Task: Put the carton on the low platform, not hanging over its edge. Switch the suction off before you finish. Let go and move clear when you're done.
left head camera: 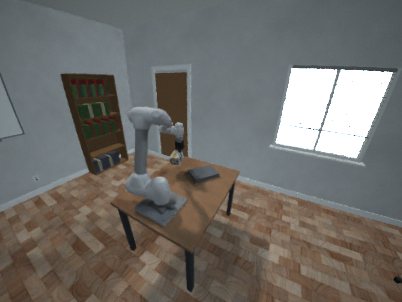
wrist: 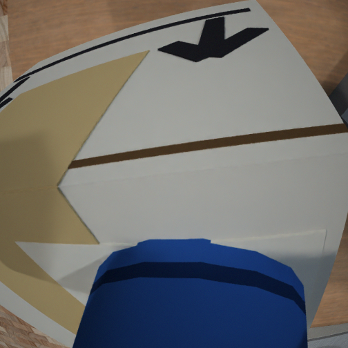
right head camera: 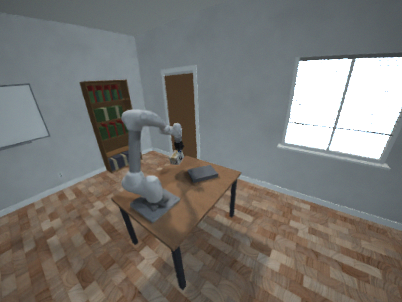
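Seen in the pictures: hand, tool point: point(left head camera: 179, 152) point(right head camera: 179, 152); arm's base, link origin: point(left head camera: 162, 203) point(right head camera: 155, 201).
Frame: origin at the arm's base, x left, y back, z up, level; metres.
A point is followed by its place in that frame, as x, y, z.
Observation:
The carton point(left head camera: 176, 157) {0.216, -0.497, 0.203} point(right head camera: 176, 158) {0.203, -0.502, 0.189} point(wrist: 210, 200), white with tan patches and black marks, hangs from my suction cup point(left head camera: 179, 150) point(right head camera: 180, 151) point(wrist: 195, 295). The blue cup is pressed on its top face in the wrist view. The carton is in the air over the table's far left part and looks slightly tilted. The low platform point(left head camera: 203, 173) {-0.086, -0.620, 0.019} point(right head camera: 202, 173) {-0.091, -0.625, 0.018}, a flat dark grey slab, lies on the table to the right of the carton in both head views. The carton is beside and above it, apart from it. The carton's underside is hidden.
The brown table point(left head camera: 170, 181) {0.187, -0.334, -0.030} point(right head camera: 167, 182) {0.174, -0.297, -0.029} carries the arm's grey base plate point(left head camera: 160, 218) {-0.104, 0.130, -0.009} point(right head camera: 152, 215) {-0.113, 0.121, -0.010} at its near left part. A bookshelf point(left head camera: 79, 127) point(right head camera: 93, 125) and a door point(left head camera: 171, 95) point(right head camera: 181, 102) stand behind, away from the table.

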